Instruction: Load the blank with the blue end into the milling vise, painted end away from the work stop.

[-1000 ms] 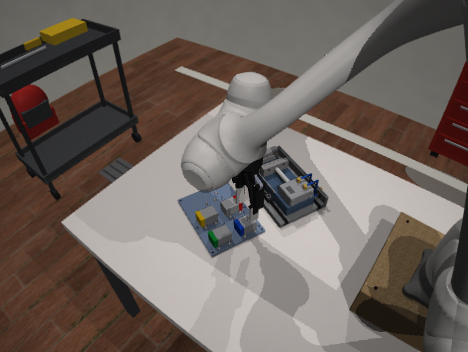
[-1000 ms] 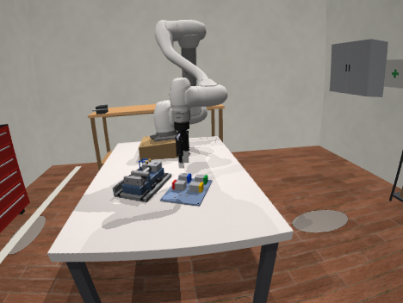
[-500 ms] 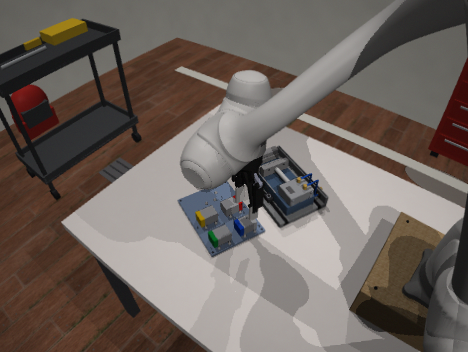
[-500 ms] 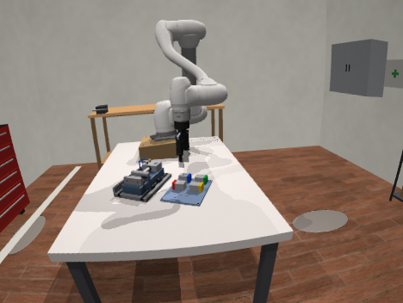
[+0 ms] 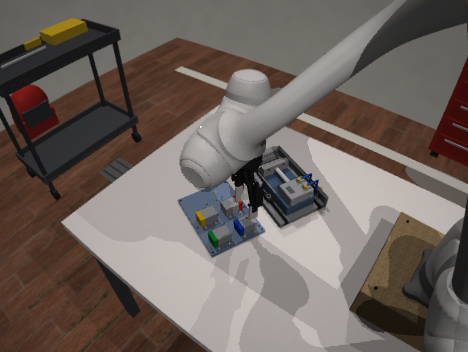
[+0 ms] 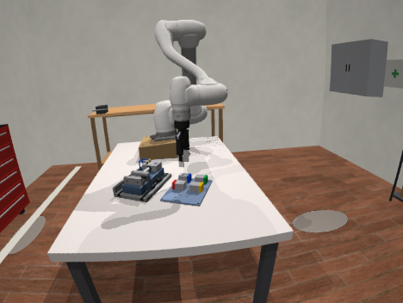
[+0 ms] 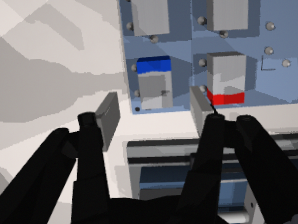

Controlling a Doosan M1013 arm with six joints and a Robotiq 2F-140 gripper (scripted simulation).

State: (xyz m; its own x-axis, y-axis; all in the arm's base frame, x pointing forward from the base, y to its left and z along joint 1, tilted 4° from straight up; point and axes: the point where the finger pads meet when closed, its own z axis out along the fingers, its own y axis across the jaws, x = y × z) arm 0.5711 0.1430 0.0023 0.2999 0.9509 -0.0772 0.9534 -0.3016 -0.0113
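Right now my hand is 11 cm above the blue-ended blank. From my hand the other things lie so: red-ended blank (9 cm ahead, 3 cm to the right, 11 cm below); green blank (3 cm ahead, 9 cm to the left, 11 cm below); infeed plate (10 cm ahead, 2 cm to the left, 13 cm below).
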